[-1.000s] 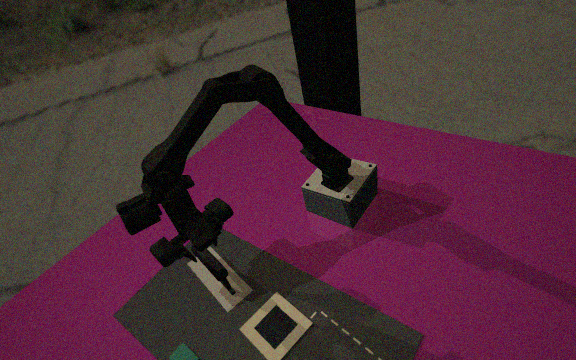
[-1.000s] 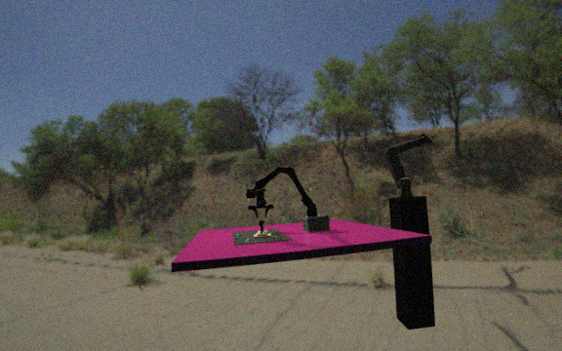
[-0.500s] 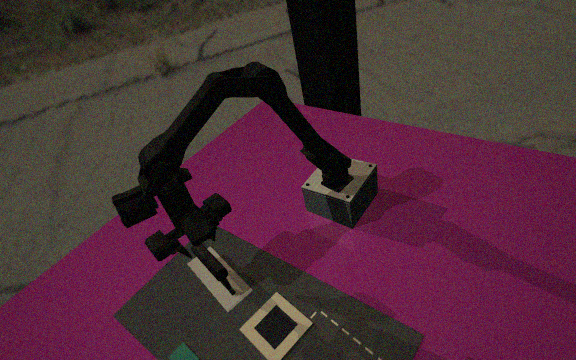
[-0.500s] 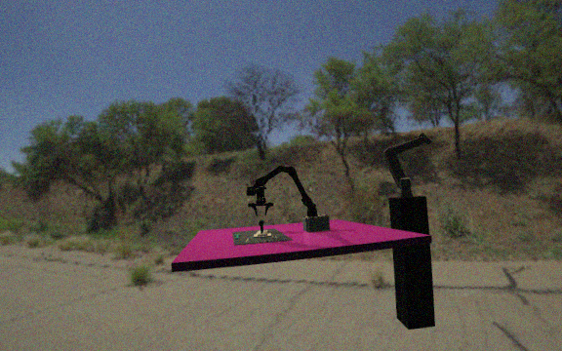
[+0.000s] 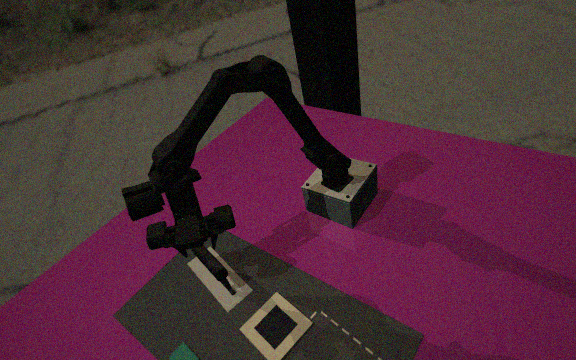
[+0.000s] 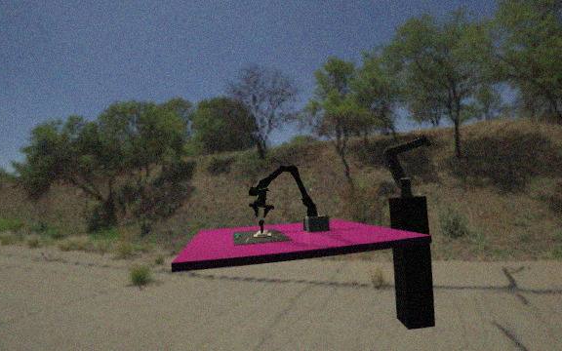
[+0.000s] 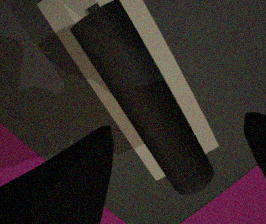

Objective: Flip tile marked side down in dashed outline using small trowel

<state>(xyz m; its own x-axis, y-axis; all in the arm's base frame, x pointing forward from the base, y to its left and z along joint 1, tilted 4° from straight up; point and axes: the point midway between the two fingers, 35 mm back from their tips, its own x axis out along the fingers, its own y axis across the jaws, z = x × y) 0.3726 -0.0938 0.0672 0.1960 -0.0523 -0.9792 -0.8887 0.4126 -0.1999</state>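
Right now the dark trowel is 10 mm behind my gripper tip, 30 mm to the left of it and 70 mm below it. Round my gripper tip: dark grey mat 10 mm ahead, 170 mm to the left, 130 mm below; then tile 20 mm behind, 220 mm to the left, 100 mm below; then teal patch 150 mm ahead, 170 mm to the left, 110 mm below.
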